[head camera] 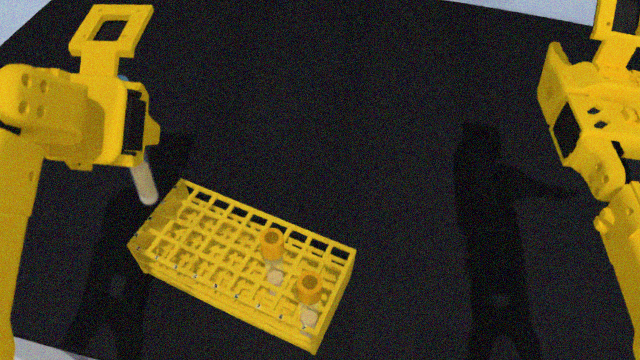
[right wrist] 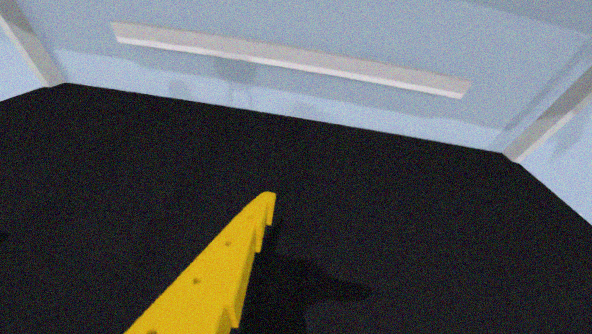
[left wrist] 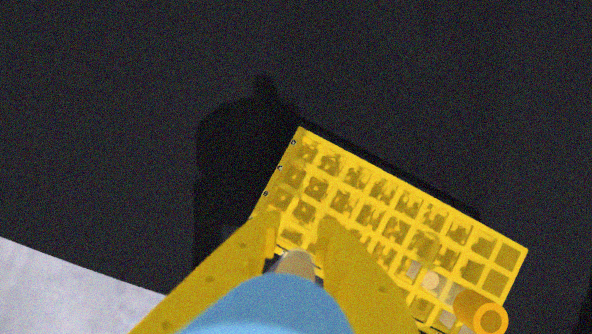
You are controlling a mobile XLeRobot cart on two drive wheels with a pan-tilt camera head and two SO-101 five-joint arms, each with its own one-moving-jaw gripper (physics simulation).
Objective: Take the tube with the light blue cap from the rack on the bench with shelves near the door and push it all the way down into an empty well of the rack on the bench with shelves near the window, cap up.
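Places are measured from the left arm's base along level axes (x left, y back, z up), in millimetres.
Pixels of known places: left hand, tool point: (head camera: 133,134) (left wrist: 278,229); right hand, tool point: (head camera: 556,47) (right wrist: 274,204).
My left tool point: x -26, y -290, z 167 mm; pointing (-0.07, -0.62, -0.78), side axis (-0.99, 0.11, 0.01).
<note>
Behind a point stands the place of what it marks.
The tube with the light blue cap (head camera: 145,185) @[x -34, y -263, z 140 mm] (left wrist: 270,310) is in my left gripper (left wrist: 301,220) @[x -26, y -290, z 167 mm], whose two jaws stand on either side of it below the cap. In the head view its rounded lower end hangs beside the upper left end of the yellow rack (head camera: 225,299) @[x -83, y -224, z 17 mm] (left wrist: 399,184) @[x -103, y -307, z 44 mm], cap end up and slightly tilted; the gripper body hides most of the cap and the jaws. My right gripper (right wrist: 270,200) shows one notched jaw, so it is fully open, over the black bench top and away from the rack. The views do not tell which bench this is.
Two orange-capped tubes (head camera: 272,245) @[x -131, y -230, z 106 mm] (head camera: 309,287) @[x -158, y -195, z 107 mm] stand in the right half of the rack. The rack lies at an angle on the black bench top (head camera: 350,125) @[x -223, y -486, z -13 mm] (right wrist: 150,150) @[x -118, y -661, z -13 mm]. A pale bar (right wrist: 290,57) @[x -422, y -819, z 162 mm] and pale posts stand beyond the bench edge in the right wrist view.
</note>
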